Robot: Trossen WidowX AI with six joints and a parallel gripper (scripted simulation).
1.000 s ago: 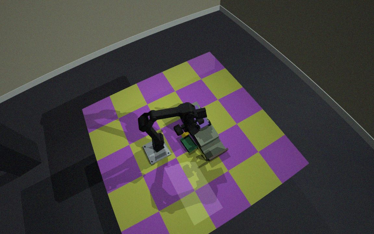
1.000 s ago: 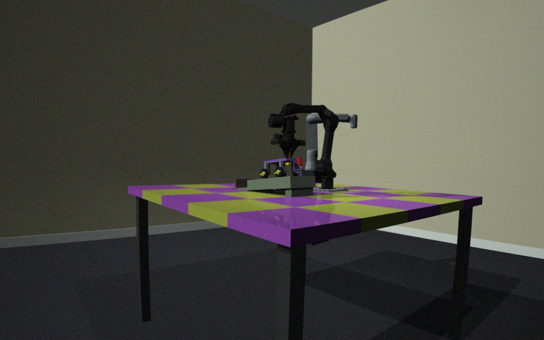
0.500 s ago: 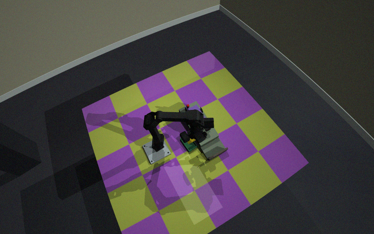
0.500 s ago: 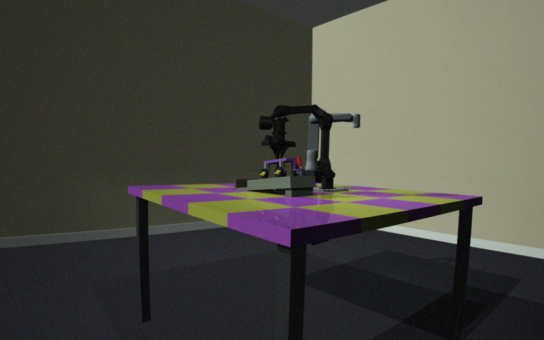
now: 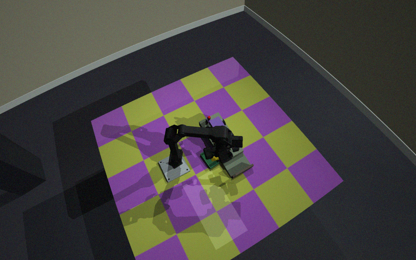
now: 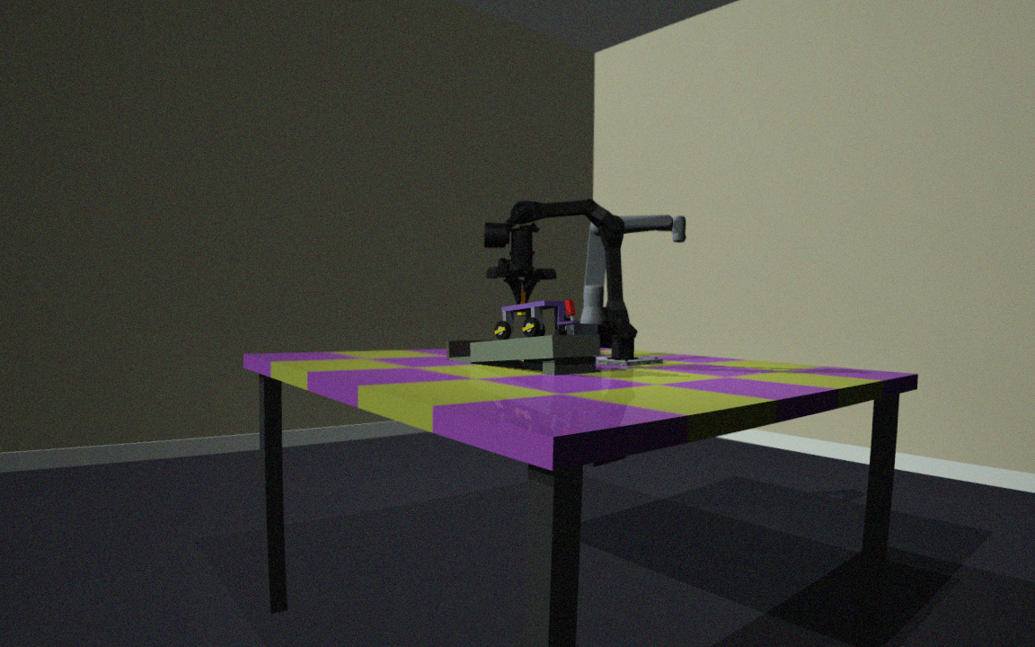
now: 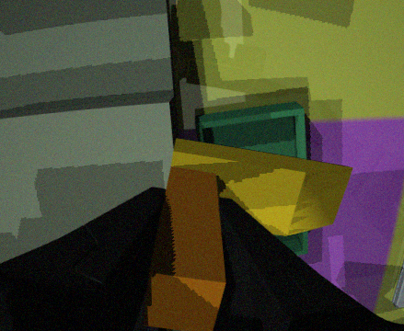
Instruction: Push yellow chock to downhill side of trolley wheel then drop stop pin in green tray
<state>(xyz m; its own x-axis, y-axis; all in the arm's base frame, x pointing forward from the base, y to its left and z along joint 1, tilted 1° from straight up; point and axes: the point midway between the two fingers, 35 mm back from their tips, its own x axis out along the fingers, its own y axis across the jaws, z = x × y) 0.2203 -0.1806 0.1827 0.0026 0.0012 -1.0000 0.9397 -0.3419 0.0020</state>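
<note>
My gripper tip is now 2 cm past the yellow chock, 1 cm to the right of it and 1 cm above it. Round my gripper tip: green tray 16 cm below, 7 cm to the left, 3 cm behind; raised lip 12 cm to the right, 12 cm below, 7 cm ahead; purple trolley 15 cm to the left, 10 cm ahead, 4 cm below.
</note>
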